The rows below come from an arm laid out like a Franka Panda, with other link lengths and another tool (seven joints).
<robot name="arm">
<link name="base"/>
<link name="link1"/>
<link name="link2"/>
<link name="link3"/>
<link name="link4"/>
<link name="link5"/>
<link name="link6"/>
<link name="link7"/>
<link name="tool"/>
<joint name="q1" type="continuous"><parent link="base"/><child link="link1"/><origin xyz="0 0 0.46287" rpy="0 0 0"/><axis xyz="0 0 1"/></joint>
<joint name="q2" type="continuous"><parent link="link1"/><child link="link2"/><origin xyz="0 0 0" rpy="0 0 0"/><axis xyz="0 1 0"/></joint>
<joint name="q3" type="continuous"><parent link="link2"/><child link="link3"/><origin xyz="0 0 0.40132" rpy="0 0 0"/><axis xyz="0 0 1"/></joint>
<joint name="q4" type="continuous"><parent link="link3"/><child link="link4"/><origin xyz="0.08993 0 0" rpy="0 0 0"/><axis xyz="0 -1 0"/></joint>
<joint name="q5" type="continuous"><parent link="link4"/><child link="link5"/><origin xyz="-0.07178 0 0.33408" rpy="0 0 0"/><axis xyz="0 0 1"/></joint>
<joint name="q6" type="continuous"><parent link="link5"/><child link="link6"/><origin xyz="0 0 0" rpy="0 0 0"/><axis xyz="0 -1 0"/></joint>
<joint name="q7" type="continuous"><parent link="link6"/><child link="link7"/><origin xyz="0.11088 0 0" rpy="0 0 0"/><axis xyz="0 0 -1"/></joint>
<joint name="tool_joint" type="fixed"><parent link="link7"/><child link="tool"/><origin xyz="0.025 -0.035 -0.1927" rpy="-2.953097 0 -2.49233"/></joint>
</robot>
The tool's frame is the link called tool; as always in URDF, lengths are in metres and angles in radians. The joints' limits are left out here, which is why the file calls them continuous.
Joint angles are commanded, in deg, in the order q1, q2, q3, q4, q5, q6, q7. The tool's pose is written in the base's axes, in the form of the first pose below.
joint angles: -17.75 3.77 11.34 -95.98 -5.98 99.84 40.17
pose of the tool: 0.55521 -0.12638 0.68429 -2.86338 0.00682 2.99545
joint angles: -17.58 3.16 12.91 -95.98 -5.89 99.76 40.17
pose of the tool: 0.55613 -0.10889 0.69016 -2.86461 0.01614 3.02538
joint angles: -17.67 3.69 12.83 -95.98 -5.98 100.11 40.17
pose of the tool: 0.55896 -0.11144 0.68569 -2.86504 0.01318 3.02320
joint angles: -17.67 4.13 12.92 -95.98 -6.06 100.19 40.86
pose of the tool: 0.56049 -0.11126 0.68156 -2.86539 0.00815 3.01313
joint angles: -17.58 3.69 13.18 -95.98 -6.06 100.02 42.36
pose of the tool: 0.55784 -0.10721 0.68559 -2.86448 0.01513 2.99290
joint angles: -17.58 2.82 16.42 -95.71 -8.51 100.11 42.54
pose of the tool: 0.56067 -0.08240 0.69927 -2.82319 0.04025 3.05417
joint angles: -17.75 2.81 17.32 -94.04 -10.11 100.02 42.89
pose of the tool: 0.56566 -0.08021 0.71440 -2.79842 0.07092 3.06526
